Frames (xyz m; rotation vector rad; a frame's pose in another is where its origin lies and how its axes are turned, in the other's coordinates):
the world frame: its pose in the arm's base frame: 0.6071 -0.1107 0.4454 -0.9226 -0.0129 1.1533
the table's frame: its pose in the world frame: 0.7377 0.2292 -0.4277 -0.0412 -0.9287 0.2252
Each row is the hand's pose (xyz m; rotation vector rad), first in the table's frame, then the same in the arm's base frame.
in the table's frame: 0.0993 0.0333 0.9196 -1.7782 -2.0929 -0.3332
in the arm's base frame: 0.3683 0.0758 0.4073 -0.5283 2.8447 0.0239
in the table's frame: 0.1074 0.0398 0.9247 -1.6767 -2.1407 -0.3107
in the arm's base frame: 0.3582 0.0814 0.4083 -0.6190 2.8284 -0.0573
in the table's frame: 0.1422 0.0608 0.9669 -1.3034 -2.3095 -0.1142
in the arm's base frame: 0.3085 0.1011 0.4322 -0.9035 2.6538 -0.3990
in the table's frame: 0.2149 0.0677 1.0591 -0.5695 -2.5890 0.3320
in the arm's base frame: 0.2308 0.1458 0.5084 -1.3447 2.0471 -0.8766
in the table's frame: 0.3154 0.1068 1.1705 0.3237 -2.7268 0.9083
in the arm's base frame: 0.1099 0.2080 0.5829 -1.6038 1.1494 -1.1329
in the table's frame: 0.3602 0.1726 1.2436 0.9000 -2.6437 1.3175
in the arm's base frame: 0.0051 0.2235 0.6042 -1.6083 0.5592 -1.1797
